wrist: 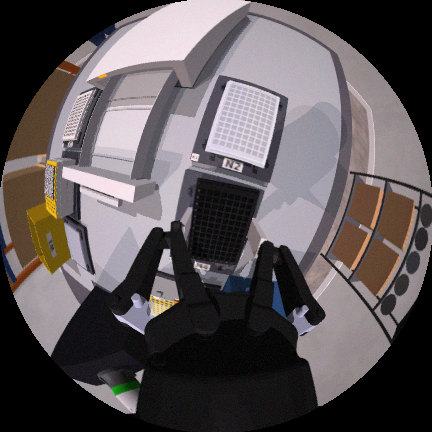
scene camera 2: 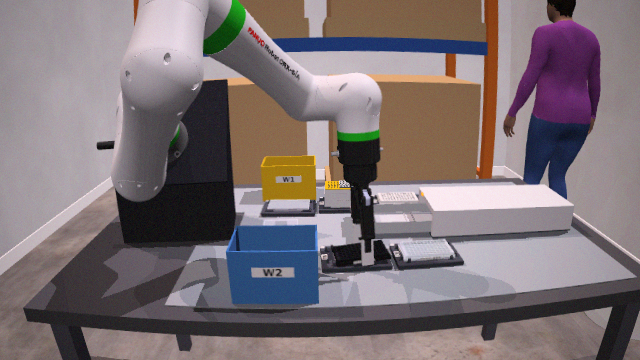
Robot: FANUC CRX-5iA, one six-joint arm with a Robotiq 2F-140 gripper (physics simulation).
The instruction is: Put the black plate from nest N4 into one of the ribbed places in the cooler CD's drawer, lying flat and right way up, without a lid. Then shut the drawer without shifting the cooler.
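Places are measured from the arm's base along level axes (x ahead, y left, z up), in millimetres.
Pixels of known places: gripper, fingertip midpoint: (wrist: 220,220) (scene camera 2: 363,255); arm's base, origin of the base link: (wrist: 113,372).
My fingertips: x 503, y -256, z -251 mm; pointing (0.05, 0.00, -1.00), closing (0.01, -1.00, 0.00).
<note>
For each thing: its middle in the pictures, then the offset to it from my fingertips.
- black plate, body centre: (wrist: 219,227) (scene camera 2: 360,252) 0 mm left, 7 mm back, 10 mm up
- Nest N2, body centre: (wrist: 244,120) (scene camera 2: 425,252) 9 mm right, 157 mm ahead, 3 mm down
- pale plate, body centre: (wrist: 245,118) (scene camera 2: 426,249) 9 mm right, 157 mm ahead, 5 mm up
- Blue bin W2, body centre: (scene camera 2: 275,263) 97 mm right, 210 mm back, 46 mm up
- yellow bin W1, body centre: (scene camera 2: 289,177) (wrist: 46,235) 537 mm left, 140 mm back, 46 mm up
The black plate (scene camera 2: 345,254) (wrist: 225,212) lies flat and without a lid in nest N4 (scene camera 2: 332,267) (wrist: 192,176), its grid of wells facing up. My gripper (scene camera 2: 368,254) (wrist: 220,220) points down over it and is shut on the plate, with a pale finger pad against each long side. The far finger is mostly hidden in the scene view. The white cooler (scene camera 2: 500,212) (wrist: 160,42) stands to the right, its drawer (scene camera 2: 400,226) (wrist: 122,131) pulled out towards the arm's side. In the wrist view the drawer front (wrist: 102,184) is left of the plate. The cooler's name is not readable.
Nest N2 (scene camera 2: 457,261) (wrist: 212,92) with a pale plate (scene camera 2: 425,249) (wrist: 245,122) adjoins N4. Blue bin W2 (scene camera 2: 272,287) stands left of N4; yellow bin W1 (scene camera 2: 288,187) (wrist: 47,242) is behind. More nests lie behind the drawer. A person (scene camera 2: 562,75) stands behind the table's right end.
</note>
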